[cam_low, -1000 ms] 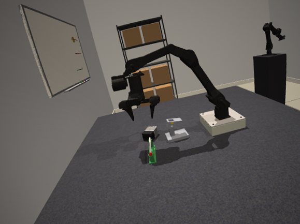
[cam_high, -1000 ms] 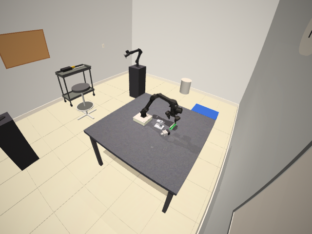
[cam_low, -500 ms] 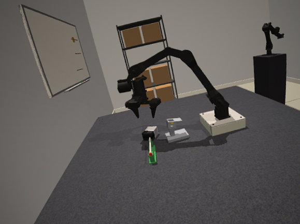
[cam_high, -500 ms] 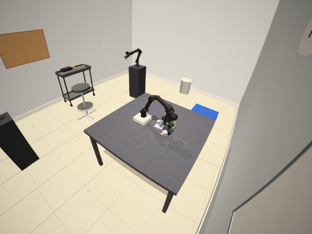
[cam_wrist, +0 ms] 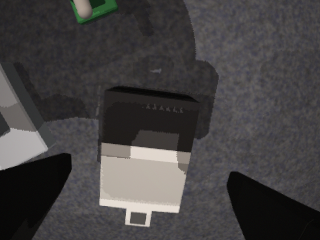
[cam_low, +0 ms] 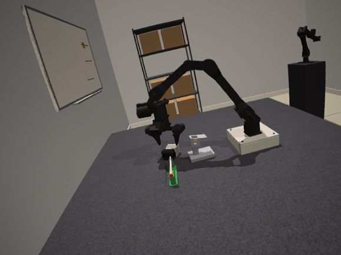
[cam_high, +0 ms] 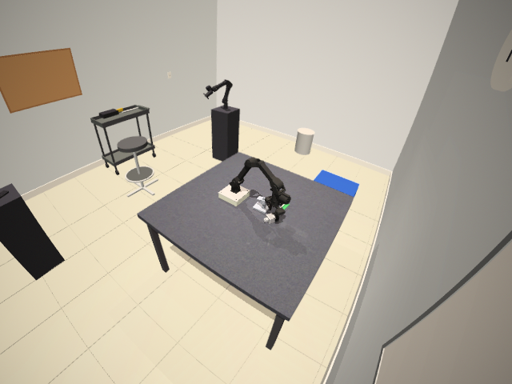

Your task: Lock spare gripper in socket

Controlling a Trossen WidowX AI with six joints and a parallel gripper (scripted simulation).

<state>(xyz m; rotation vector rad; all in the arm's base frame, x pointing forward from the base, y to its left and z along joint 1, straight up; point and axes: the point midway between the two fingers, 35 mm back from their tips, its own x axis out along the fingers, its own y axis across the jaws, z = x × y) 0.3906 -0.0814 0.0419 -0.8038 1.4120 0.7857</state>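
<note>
Right now the spare gripper is 40 mm below my gripper tip, 10 mm to the right of it and 10 mm behind it. The rest, counted from my gripper tip: grey mount 130 mm behind, 70 mm to the left, 10 mm below; then green cradle 170 mm to the left, 40 mm below, 10 mm ahead.
</note>
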